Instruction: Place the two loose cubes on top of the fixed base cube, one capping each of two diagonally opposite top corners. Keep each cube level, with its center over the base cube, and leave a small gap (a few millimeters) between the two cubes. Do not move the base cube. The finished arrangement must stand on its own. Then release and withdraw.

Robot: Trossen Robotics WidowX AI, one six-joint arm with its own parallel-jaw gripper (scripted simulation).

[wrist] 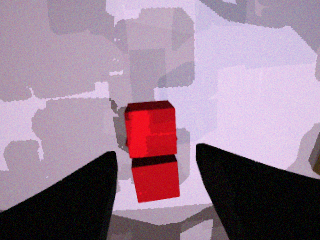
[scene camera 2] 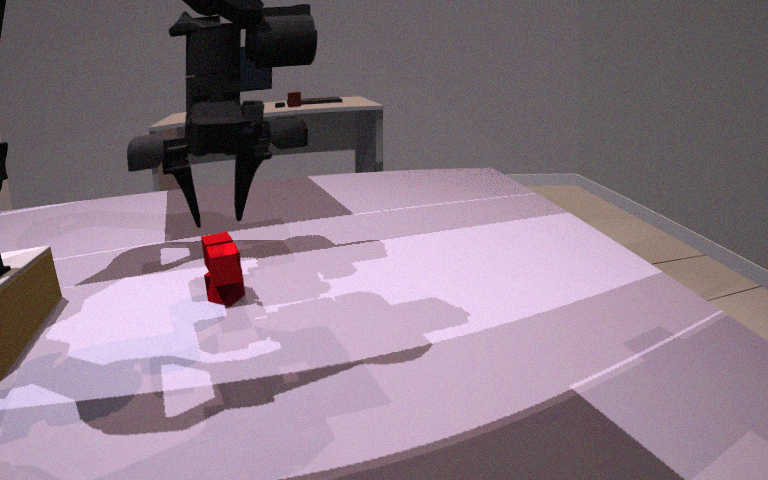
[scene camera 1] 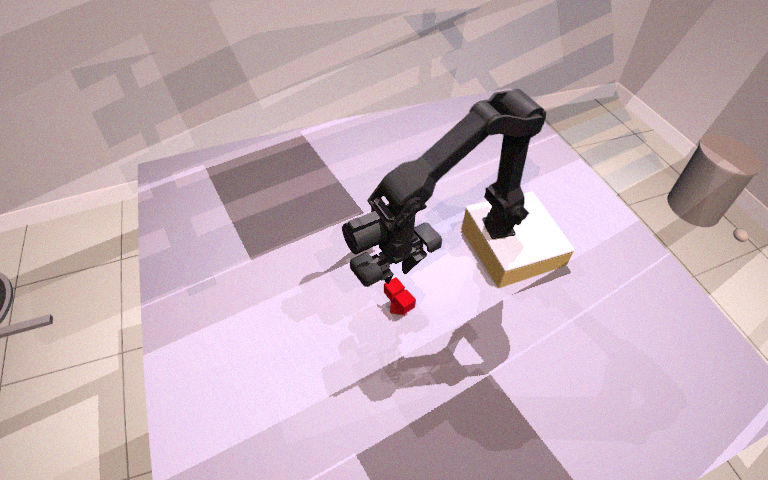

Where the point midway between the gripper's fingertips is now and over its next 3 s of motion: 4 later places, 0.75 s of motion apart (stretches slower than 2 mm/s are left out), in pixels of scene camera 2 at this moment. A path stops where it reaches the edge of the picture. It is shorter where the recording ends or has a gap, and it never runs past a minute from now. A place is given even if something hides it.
My gripper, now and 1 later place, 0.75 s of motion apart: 218, 223; 217, 196
